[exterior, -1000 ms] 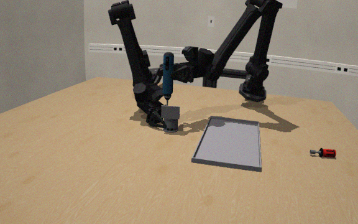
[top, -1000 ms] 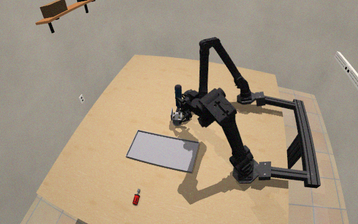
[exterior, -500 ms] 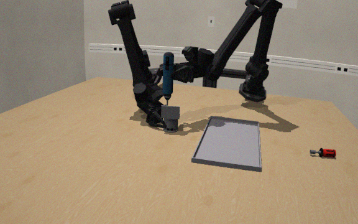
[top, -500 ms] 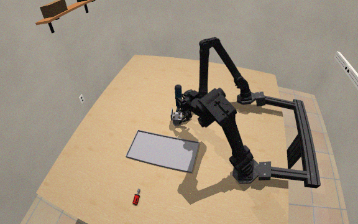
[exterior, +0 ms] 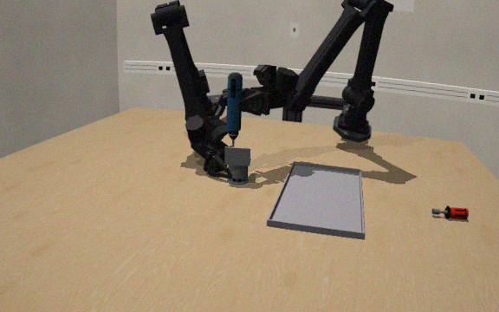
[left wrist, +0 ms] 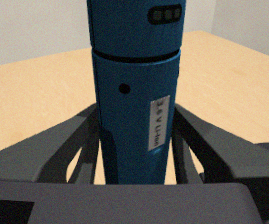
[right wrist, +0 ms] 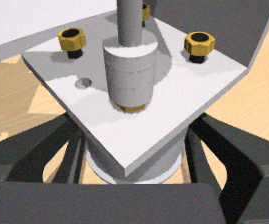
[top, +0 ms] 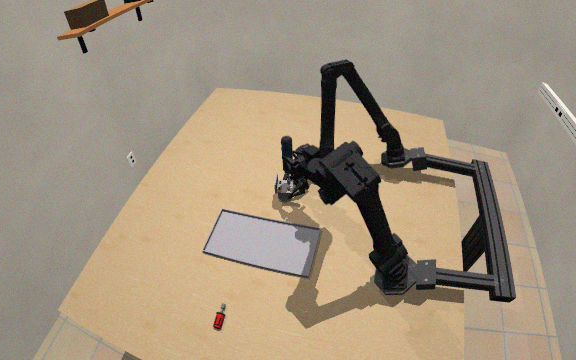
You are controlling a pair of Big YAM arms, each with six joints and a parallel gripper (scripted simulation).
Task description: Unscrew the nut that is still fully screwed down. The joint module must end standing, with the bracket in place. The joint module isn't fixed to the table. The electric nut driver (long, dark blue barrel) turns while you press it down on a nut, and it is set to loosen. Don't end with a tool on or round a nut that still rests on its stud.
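Now: right hand 5 cm below the grey bracket. The rest, counted from my right hand: shallow grey tray (4 cm ahead, 25 cm to the left, 2 cm below); then small red-handled screwdriver (9 cm ahead, 59 cm to the left, 1 cm below).
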